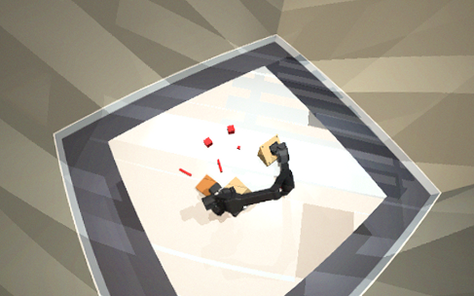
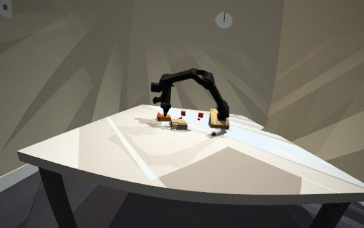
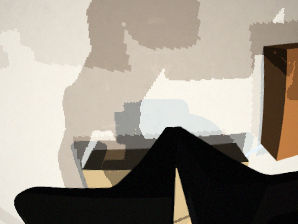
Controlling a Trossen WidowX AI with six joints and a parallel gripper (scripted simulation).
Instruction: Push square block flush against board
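Right now the tan board is 10 cm behind my gripper tip, 1 cm to the right of it and 4 cm below it. The rest, counted from my gripper tip: orange square block (2 cm ahead, 14 cm to the right, 4 cm below).
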